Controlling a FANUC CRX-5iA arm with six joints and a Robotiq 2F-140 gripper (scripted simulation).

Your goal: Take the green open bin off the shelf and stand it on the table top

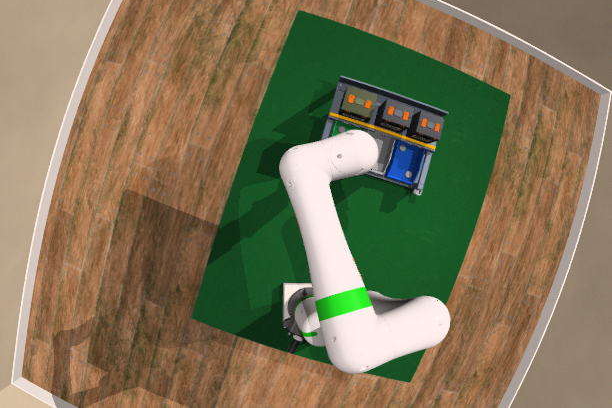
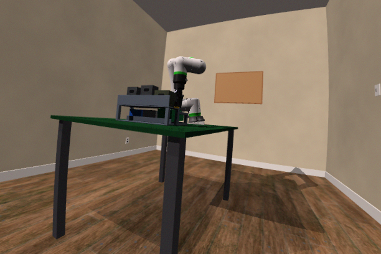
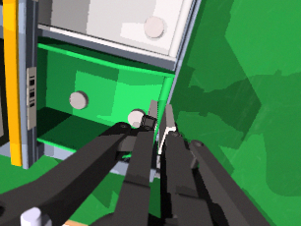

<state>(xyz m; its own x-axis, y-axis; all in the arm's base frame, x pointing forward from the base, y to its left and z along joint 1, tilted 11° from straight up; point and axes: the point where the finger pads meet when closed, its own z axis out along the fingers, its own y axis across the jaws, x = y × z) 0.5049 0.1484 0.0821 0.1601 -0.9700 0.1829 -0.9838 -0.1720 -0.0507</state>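
Now: hand 8 cm short of the green open bin, 1 cm to the right of it and 2 cm above it. Also, from my hand: grey bin 10 cm ahead, 10 cm to the right, 4 cm below; then blue bin 12 cm ahead, 21 cm to the right, 4 cm below.
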